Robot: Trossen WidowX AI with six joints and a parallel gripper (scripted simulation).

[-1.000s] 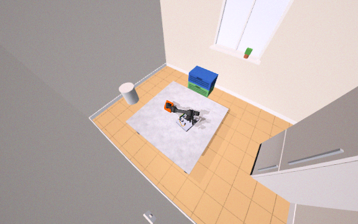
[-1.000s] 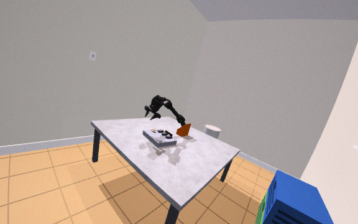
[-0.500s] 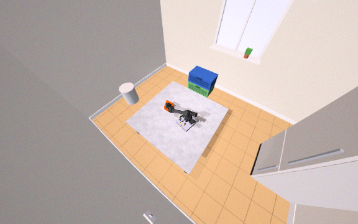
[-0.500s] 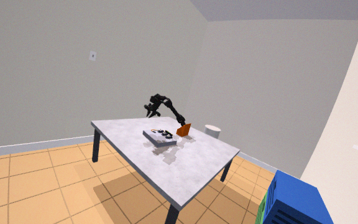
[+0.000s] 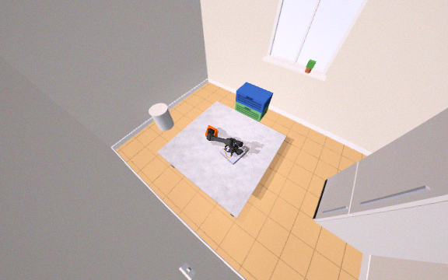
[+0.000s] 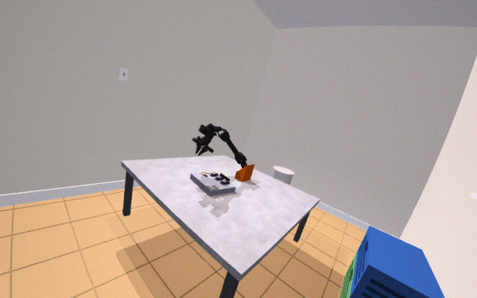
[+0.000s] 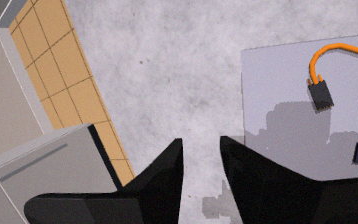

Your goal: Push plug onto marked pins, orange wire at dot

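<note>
My gripper tip is now 210 mm past the green band, 160 mm to the right of it and 150 mm above it. Also, from my gripper tip: holder (200 mm below, 120 mm to the left, 50 mm behind); green board (210 mm behind, 170 mm below, 160 mm to the left).
</note>
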